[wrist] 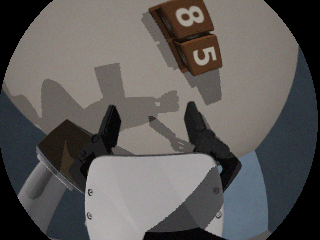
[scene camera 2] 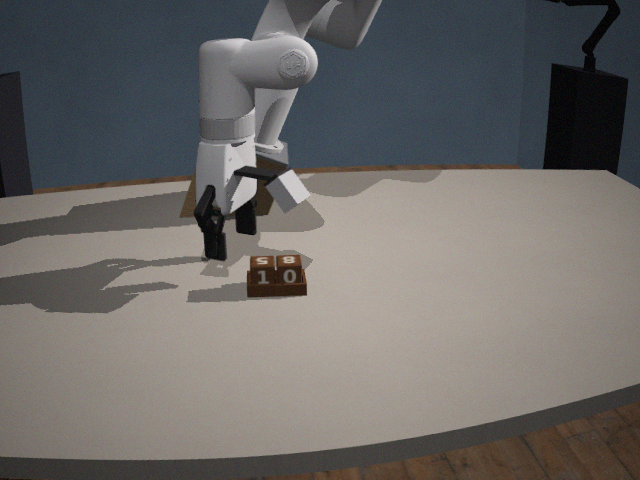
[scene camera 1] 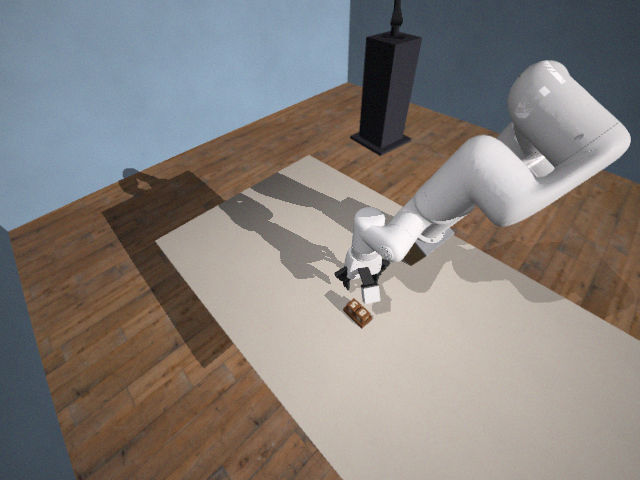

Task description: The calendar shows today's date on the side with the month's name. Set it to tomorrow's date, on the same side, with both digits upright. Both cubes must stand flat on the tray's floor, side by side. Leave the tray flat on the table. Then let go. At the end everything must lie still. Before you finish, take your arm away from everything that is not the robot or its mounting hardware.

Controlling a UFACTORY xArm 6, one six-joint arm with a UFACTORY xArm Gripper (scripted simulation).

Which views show the gripper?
The wrist view, scene camera 2 and scene camera 1: all of them.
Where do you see a cube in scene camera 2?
At 289, 267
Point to a brown calendar tray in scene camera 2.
At 286, 289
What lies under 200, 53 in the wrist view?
A cube.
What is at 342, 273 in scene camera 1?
The gripper.
